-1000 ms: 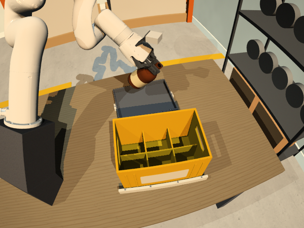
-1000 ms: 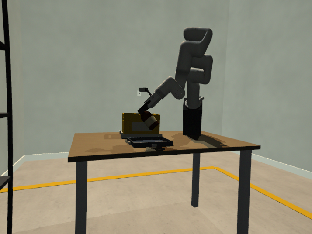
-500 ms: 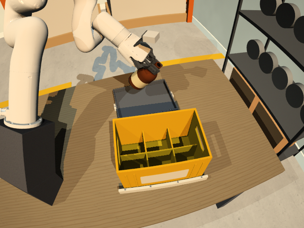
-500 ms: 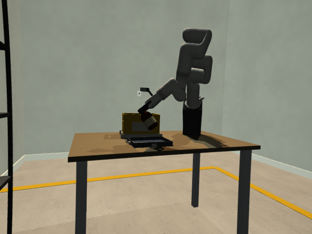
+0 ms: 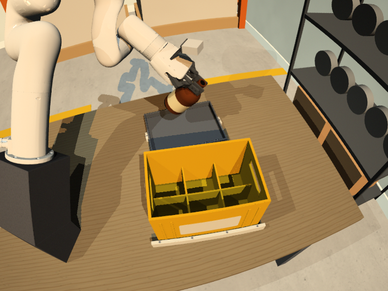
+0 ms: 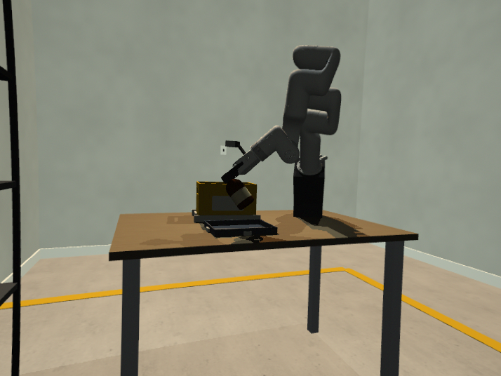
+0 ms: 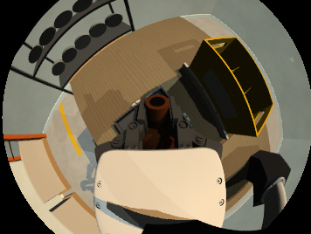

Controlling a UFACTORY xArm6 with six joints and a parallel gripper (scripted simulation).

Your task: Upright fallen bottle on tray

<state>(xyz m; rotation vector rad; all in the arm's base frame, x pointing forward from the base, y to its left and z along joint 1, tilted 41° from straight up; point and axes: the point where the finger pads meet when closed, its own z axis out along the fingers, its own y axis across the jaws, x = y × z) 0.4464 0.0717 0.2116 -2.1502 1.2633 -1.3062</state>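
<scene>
Right now the brown bottle is 30 mm behind my hand, 20 mm to the left of it and 50 mm below it. Round my hand: dark grey tray 50 mm behind, 20 mm to the left, 200 mm below; yellow crate 60 mm behind, 280 mm to the right, 130 mm below.
</scene>
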